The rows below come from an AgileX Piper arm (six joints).
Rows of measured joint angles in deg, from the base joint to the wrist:
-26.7 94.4 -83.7 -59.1 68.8 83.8
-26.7 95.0 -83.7 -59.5 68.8 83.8
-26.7 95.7 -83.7 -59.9 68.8 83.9
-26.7 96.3 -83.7 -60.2 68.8 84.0
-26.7 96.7 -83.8 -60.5 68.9 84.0
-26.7 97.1 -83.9 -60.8 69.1 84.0
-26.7 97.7 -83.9 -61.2 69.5 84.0
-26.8 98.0 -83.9 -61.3 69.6 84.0
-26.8 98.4 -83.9 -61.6 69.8 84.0
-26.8 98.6 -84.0 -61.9 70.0 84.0
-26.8 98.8 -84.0 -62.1 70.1 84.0
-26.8 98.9 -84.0 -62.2 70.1 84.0
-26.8 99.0 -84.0 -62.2 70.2 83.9
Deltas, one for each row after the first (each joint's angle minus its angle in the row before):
0.0 0.6 0.0 -0.4 0.0 0.0
0.0 0.7 0.0 -0.4 0.0 0.1
0.0 0.6 0.0 -0.3 0.0 0.1
0.0 0.4 -0.1 -0.3 0.1 0.0
0.0 0.4 -0.1 -0.3 0.2 0.0
0.0 0.6 0.0 -0.4 0.4 0.0
-0.1 0.3 0.0 -0.1 0.1 0.0
0.0 0.4 0.0 -0.3 0.2 0.0
0.0 0.2 -0.1 -0.3 0.2 0.0
0.0 0.2 0.0 -0.2 0.1 0.0
0.0 0.1 0.0 -0.1 0.0 0.0
0.0 0.1 0.0 0.0 0.1 -0.1

